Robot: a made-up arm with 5 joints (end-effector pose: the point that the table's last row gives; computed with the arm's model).
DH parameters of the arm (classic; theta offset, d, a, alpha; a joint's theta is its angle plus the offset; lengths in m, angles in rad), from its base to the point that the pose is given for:
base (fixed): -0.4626 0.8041 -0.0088 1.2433
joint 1: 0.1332 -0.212 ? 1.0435
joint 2: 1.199 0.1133 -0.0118 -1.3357
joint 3: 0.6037 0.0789 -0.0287 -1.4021
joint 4: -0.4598 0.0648 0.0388 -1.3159
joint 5: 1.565 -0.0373 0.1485 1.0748
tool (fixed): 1.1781 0.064 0 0
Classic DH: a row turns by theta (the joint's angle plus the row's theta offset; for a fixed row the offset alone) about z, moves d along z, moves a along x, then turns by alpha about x.
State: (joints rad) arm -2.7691 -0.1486 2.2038 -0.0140 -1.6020
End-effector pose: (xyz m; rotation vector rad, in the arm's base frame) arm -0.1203 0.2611 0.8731 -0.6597 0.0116 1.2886
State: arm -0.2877 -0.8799 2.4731 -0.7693 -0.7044
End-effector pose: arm 0.1859 -0.1473 0.7759 -1.2123 -1.4763 1.3761
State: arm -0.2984 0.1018 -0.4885 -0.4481 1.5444
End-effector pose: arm 0.3567 0.0133 0.5407 1.7009 -0.1885 0.7359
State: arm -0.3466 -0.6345 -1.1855 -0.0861 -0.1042
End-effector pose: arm 0.2370 -0.1726 0.5614 1.3846 0.7890 -0.2500
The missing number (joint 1, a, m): 0.3698
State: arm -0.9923 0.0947 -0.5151 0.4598 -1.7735
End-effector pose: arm 0.2052 -0.0690 0.6548 -0.9005 0.7760 -0.3509
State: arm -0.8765 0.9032 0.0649 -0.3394 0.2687
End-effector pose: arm 0.0873 -0.0466 0.4957 -0.0637 -0.0859 -0.6838
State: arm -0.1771 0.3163 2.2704 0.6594 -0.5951
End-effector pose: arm 0.3812 0.0688 0.5752 -2.8630 0.5765 -0.6797
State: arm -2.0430 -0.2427 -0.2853 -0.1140 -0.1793
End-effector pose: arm -0.2260 0.0121 0.5215 1.0378 1.7114 -0.8396
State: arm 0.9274 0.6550 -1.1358 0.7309 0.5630
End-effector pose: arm 0.4202 0.0798 0.9635 0.4940 -0.2515 1.2135
